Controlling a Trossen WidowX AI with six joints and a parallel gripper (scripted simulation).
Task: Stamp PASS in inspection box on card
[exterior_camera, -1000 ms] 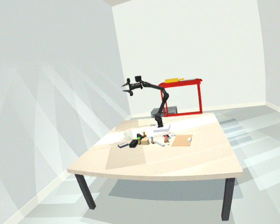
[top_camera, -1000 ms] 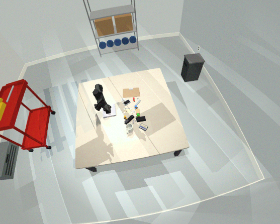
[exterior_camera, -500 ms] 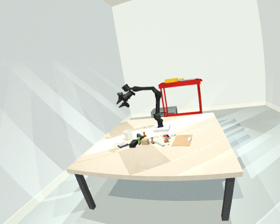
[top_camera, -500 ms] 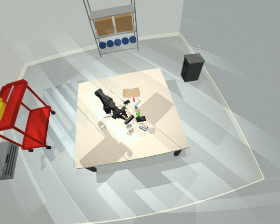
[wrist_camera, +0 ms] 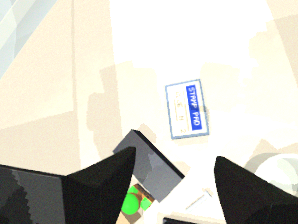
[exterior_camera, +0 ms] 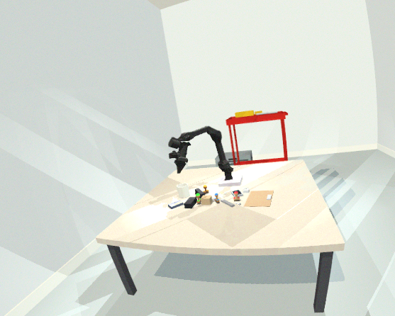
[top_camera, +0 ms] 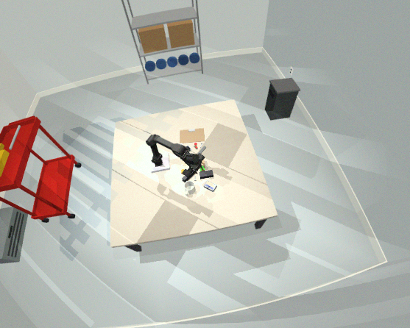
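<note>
The green-topped stamp is 19 cm below my gripper tip, 11 cm to the left of it and 3 cm ahead of it. Also, from my gripper tip: tin 19 cm below, 6 cm ahead, 4 cm to the right; black box 19 cm below, 6 cm to the left, 5 cm ahead; white mug 17 cm below, 11 cm behind, 4 cm to the right.
</note>
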